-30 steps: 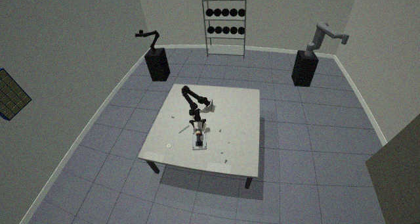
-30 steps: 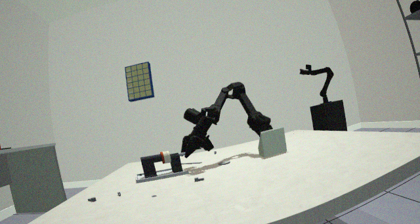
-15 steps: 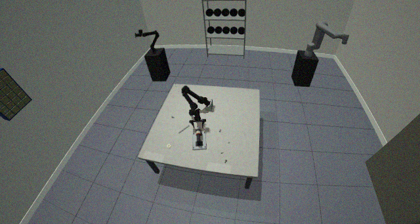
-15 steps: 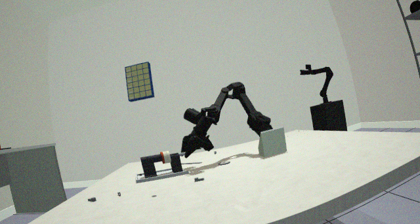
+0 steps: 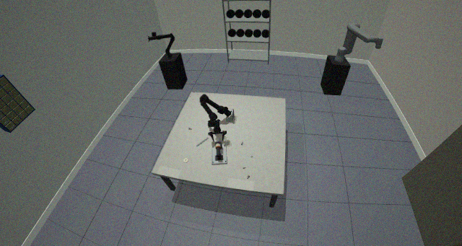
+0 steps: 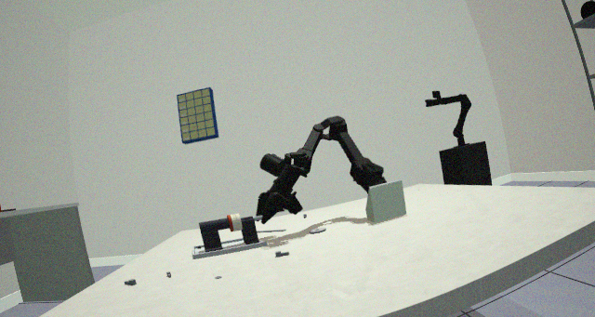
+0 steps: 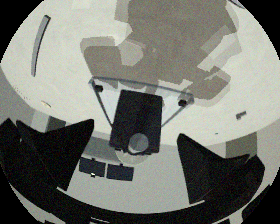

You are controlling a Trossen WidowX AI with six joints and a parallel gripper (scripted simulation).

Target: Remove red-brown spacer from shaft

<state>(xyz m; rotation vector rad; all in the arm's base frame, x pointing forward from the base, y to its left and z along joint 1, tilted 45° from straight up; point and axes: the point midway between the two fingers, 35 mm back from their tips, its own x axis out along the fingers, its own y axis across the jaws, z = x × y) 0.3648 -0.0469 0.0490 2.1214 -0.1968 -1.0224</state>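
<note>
Right now the thin grey shaft is 70 mm ahead of my gripper tip, 10 mm to the left of it and 10 mm above it. The rest, counted from my gripper tip: red-brown spacer: 90 mm ahead, 20 mm to the left, 10 mm above.
</note>
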